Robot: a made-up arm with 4 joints.
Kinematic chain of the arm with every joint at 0, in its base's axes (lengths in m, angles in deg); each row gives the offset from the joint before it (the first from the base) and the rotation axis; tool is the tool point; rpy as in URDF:
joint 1: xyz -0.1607 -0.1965 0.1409 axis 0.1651 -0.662 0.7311
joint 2: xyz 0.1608 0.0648 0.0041 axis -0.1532 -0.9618 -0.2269
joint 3: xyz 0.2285 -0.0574 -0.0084 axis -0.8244 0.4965 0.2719
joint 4: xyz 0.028 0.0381 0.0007 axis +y
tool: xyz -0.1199 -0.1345 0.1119 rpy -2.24 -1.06 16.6
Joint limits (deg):
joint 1: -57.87..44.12
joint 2: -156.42..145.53
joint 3: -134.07..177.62
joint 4: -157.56..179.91
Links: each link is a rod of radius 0.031 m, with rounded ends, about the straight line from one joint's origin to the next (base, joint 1, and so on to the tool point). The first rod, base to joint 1, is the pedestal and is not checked.
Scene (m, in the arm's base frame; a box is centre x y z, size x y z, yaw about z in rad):
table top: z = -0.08
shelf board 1: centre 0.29 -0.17 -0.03 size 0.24 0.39 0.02 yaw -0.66
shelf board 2: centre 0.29 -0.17 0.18 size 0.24 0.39 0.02 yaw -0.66
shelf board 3: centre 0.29 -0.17 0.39 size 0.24 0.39 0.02 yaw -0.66
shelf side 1: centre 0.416 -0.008 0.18 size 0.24 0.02 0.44 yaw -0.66
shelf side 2: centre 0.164 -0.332 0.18 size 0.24 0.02 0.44 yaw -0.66
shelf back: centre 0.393 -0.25 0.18 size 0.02 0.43 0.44 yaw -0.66
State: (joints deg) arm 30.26 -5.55 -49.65 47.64
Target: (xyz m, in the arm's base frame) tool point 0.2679 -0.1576 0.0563
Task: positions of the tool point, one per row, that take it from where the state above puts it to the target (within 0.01 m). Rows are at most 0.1 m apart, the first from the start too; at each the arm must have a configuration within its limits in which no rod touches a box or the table.
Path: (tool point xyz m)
1: 0.2057 -0.1856 0.3076
2: 0.2208 -0.1218 0.3149
3: 0.2272 -0.0475 0.3036
4: 0.2174 0.0289 0.2735
5: 0.1869 0.0978 0.2285
6: 0.1353 0.1507 0.1754
7: 0.1537 0.1113 0.1494
8: 0.1607 0.0631 0.1179
9: 0.1530 0.0083 0.0853
10: 0.1290 -0.0498 0.0563
11: 0.1823 -0.0763 0.0563
12: 0.2289 -0.1141 0.0560
13: 0.2679 -0.1576 0.0563

